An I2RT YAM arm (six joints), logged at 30 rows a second.
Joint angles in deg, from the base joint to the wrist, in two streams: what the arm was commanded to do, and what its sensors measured. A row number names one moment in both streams.
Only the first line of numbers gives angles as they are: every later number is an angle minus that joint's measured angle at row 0.
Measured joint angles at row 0:
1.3, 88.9, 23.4, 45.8, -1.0, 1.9
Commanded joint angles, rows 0 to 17:
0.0, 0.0, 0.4, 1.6, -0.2, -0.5
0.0, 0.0, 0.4, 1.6, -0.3, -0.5
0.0, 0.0, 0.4, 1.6, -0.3, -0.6
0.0, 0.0, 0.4, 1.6, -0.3, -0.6
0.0, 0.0, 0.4, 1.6, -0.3, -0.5
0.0, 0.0, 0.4, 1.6, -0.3, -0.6
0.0, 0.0, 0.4, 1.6, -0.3, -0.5
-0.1, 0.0, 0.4, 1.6, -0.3, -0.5
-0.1, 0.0, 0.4, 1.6, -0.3, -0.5
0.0, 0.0, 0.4, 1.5, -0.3, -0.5
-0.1, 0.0, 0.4, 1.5, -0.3, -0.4
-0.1, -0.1, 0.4, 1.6, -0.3, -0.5
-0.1, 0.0, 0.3, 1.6, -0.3, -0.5
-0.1, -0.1, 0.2, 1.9, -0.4, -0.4
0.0, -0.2, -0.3, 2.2, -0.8, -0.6
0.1, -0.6, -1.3, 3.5, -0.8, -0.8
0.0, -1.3, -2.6, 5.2, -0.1, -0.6
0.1, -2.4, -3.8, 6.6, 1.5, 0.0
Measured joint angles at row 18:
0.0, -0.3, -0.9, 1.4, 0.2, 0.0
